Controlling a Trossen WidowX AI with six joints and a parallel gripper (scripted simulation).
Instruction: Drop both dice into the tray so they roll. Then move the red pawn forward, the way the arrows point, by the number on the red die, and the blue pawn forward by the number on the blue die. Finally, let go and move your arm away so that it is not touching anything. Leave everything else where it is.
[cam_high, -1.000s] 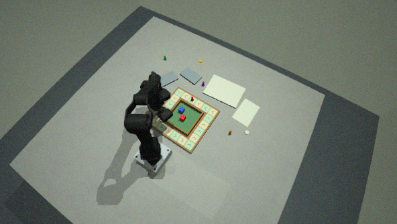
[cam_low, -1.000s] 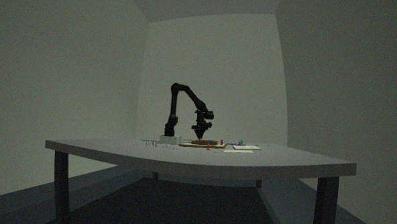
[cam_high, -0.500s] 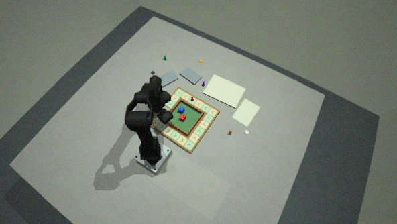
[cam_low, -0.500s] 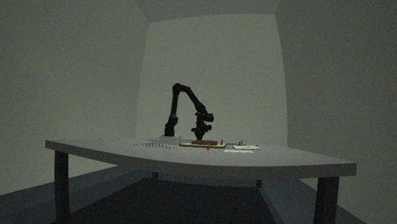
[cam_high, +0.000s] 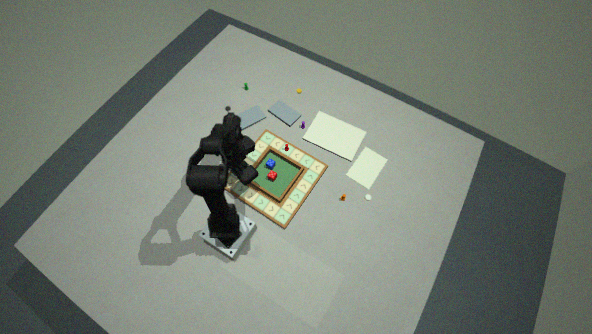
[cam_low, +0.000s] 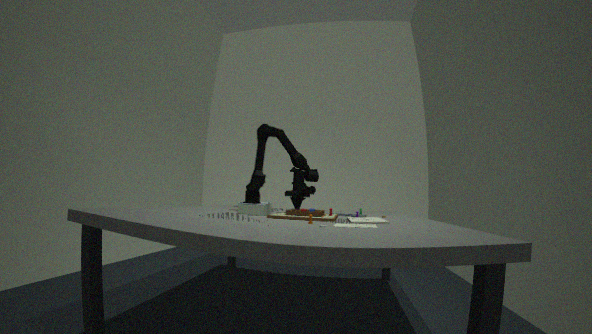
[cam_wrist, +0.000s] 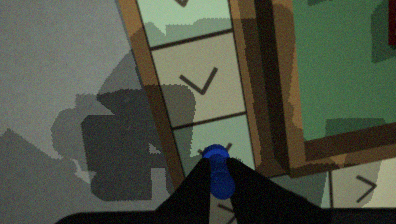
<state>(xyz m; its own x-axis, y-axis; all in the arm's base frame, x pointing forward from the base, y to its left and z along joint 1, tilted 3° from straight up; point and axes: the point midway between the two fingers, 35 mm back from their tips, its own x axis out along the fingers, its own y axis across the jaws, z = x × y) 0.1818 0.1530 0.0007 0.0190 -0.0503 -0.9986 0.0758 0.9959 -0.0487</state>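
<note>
Now: gripper tip 10 cm to the left of the green tray, 8 cm short of it and 2 cm above it. From my gripper tip the other things lie so: red pawn: 19 cm ahead, 6 cm to the right; then blue pawn: 1 cm above; then purple pawn: 32 cm ahead, 4 cm to the right, 1 cm below.
</note>
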